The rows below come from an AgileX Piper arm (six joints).
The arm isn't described. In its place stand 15 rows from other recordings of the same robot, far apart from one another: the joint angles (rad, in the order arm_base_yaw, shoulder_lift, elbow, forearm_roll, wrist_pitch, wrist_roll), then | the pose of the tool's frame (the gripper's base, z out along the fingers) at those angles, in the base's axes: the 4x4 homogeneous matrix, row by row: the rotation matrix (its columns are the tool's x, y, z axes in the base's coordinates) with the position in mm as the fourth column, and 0 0 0 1 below.
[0.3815 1.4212 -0.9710 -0.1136 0.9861 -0.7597] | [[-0.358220 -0.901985 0.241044 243.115], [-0.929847 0.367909 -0.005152 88.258], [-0.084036 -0.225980 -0.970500 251.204], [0 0 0 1]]
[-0.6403 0.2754 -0.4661 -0.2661 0.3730 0.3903] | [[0.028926 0.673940 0.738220 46.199], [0.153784 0.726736 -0.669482 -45.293], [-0.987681 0.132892 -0.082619 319.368], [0 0 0 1]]
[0.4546 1.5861 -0.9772 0.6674 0.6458 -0.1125] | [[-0.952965 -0.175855 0.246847 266.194], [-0.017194 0.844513 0.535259 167.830], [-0.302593 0.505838 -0.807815 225.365], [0 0 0 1]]
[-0.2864 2.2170 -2.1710 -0.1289 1.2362 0.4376] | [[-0.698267 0.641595 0.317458 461.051], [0.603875 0.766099 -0.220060 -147.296], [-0.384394 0.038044 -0.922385 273.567], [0 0 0 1]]
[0.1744 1.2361 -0.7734 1.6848 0.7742 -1.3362] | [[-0.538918 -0.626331 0.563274 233.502], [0.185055 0.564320 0.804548 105.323], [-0.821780 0.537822 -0.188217 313.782], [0 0 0 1]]
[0.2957 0.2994 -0.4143 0.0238 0.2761 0.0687] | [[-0.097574 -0.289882 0.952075 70.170], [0.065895 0.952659 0.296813 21.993], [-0.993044 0.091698 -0.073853 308.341], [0 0 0 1]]
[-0.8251 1.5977 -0.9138 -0.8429 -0.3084 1.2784] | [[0.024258 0.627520 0.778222 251.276], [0.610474 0.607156 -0.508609 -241.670], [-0.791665 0.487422 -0.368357 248.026], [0 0 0 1]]
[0.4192 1.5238 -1.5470 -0.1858 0.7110 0.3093] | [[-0.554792 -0.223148 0.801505 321.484], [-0.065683 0.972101 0.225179 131.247], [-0.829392 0.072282 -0.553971 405.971], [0 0 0 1]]
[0.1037 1.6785 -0.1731 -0.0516 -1.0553 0.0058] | [[-0.350687 -0.152049 0.924067 211.994], [-0.056236 0.988370 0.141288 26.169], [-0.934803 -0.002418 -0.355159 122.801], [0 0 0 1]]
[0.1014 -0.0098 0.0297 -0.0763 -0.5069 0.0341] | [[0.543367 -0.114423 0.831661 41.793], [0.022511 0.992297 0.121817 7.637], [-0.839194 -0.047470 0.541757 246.945], [0 0 0 1]]
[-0.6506 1.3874 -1.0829 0.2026 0.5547 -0.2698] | [[-0.599596 0.485544 0.636185 245.731], [0.335451 0.874207 -0.351047 -174.918], [-0.726606 0.002922 -0.687048 312.595], [0 0 0 1]]
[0.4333 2.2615 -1.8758 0.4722 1.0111 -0.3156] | [[-0.836762 -0.538854 0.097290 422.535], [-0.438732 0.766091 0.469701 234.121], [-0.327633 0.350343 -0.877448 183.496], [0 0 0 1]]
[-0.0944 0.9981 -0.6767 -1.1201 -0.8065 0.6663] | [[0.345461 -0.483928 0.804034 201.023], [-0.254154 0.776517 0.576565 40.362], [-0.903362 -0.403529 0.145264 357.682], [0 0 0 1]]
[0.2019 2.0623 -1.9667 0.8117 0.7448 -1.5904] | [[0.147221 -0.772416 0.617818 465.977], [-0.682939 0.372452 0.628390 141.056], [-0.715486 -0.514445 -0.472681 330.611], [0 0 0 1]]
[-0.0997 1.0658 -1.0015 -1.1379 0.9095 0.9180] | [[-0.457397 0.700996 0.547168 196.410], [0.040350 0.631032 -0.774706 -85.165], [-0.888347 -0.332270 -0.316918 387.716], [0 0 0 1]]
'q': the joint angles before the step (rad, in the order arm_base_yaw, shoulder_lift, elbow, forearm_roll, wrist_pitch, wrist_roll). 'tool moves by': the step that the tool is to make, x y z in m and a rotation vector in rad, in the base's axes. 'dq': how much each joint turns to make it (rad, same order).
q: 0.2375 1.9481 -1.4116 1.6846 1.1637 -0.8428
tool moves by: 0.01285 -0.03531 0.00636 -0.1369 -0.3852 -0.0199
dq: -0.0915 -0.0108 -0.0305 -0.0844 -0.0001 -0.3391
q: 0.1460 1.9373 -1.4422 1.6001 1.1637 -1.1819
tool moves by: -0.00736 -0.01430 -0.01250 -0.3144 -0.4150 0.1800
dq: -0.0277 -0.0157 -0.0061 -0.2723 0.0118 -0.3797
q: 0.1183 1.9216 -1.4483 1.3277 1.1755 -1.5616
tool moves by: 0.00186 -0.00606 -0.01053 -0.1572 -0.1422 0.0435
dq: -0.0024 0.0000 0.0000 -0.1277 -0.0586 -0.1208
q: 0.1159 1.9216 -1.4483 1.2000 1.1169 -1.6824
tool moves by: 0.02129 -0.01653 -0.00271 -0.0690 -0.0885 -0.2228
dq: -0.0200 0.0000 0.0000 0.0020 -0.2317 0.0040
